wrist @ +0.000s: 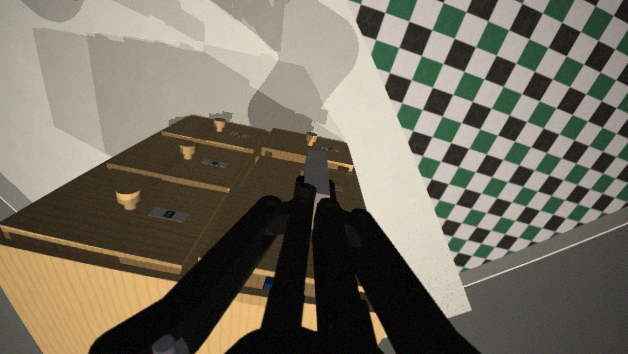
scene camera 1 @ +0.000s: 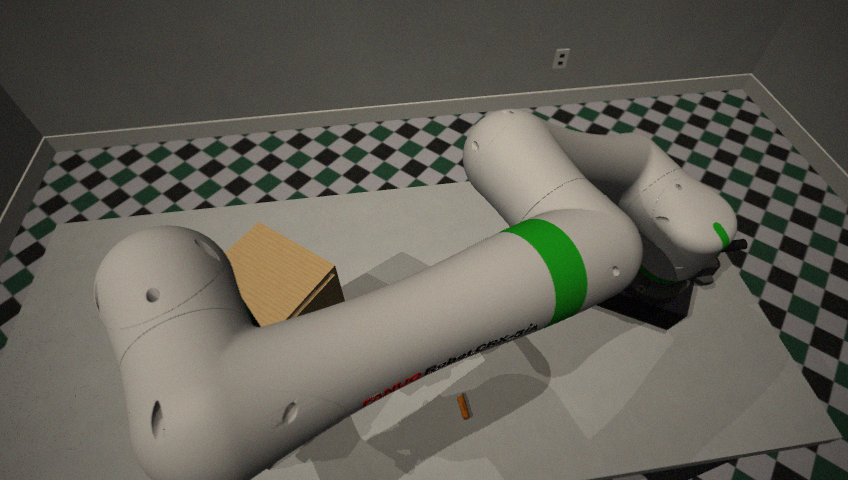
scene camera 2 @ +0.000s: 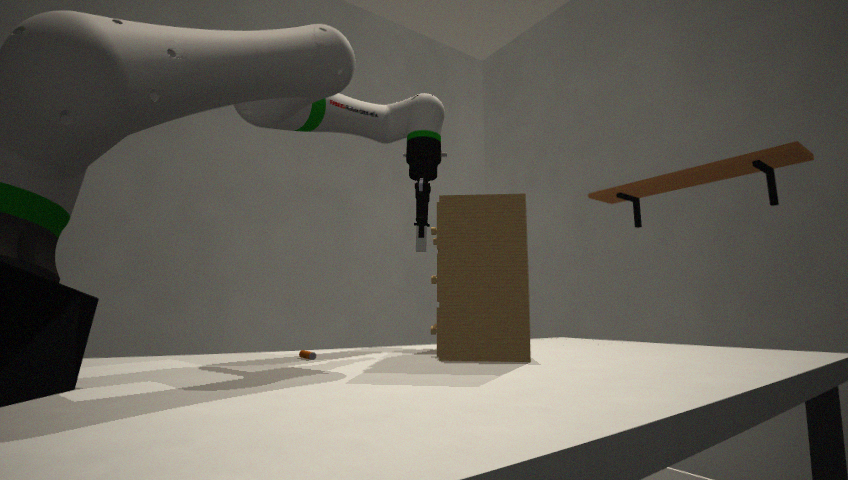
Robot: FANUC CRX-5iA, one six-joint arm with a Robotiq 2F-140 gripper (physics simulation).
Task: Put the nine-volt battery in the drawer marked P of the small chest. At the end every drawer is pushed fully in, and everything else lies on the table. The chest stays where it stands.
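Places are measured from the arm's base along level axes (x up, y back, z right), in millimetres.
Pixels of known places: gripper, fingertip midpoint: (wrist: 314, 165) (scene camera 2: 421, 251); arm's base, origin of the base link: (scene camera 1: 653, 267).
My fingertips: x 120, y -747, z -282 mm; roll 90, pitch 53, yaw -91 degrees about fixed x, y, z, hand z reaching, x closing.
Ahead of a thing's pixels: the offset from my fingertips to its top centre. Level surfaces: height alone.
The small wooden chest {dx +85, dy -71, dz +152 mm} (scene camera 1: 285, 261) (scene camera 2: 483, 273) (wrist: 90, 285) stands on the table. In the wrist view its dark drawer fronts have round knobs. The label B {dx +73, dy -14, dz +199 mm} (wrist: 169, 215) is readable on the upper left front. The label P is hidden behind my gripper. A small blue thing {dx -3, dy -134, dz +109 mm} (wrist: 268, 283) shows in a gap at the top edge of the upper right drawer. An orange battery-like thing with a grey end {dx -232, dy +302, dz +64 mm} (scene camera 1: 463, 406) (scene camera 2: 307, 355) lies on the table; I cannot tell its type. My gripper (scene camera 2: 420, 240) (wrist: 314, 165) is shut and empty, pointing down close before the chest's front, near upper-knob height.
The lower right drawer (wrist: 307, 156) shows a pale strip along its top edge and seems slightly out. My arm (scene camera 1: 416, 321) (scene camera 2: 238, 65) reaches over the table {dx -246 mm} (scene camera 1: 702, 410) (scene camera 2: 624, 386) and hides part of the chest. A wall shelf (scene camera 2: 702, 172) is on the right.
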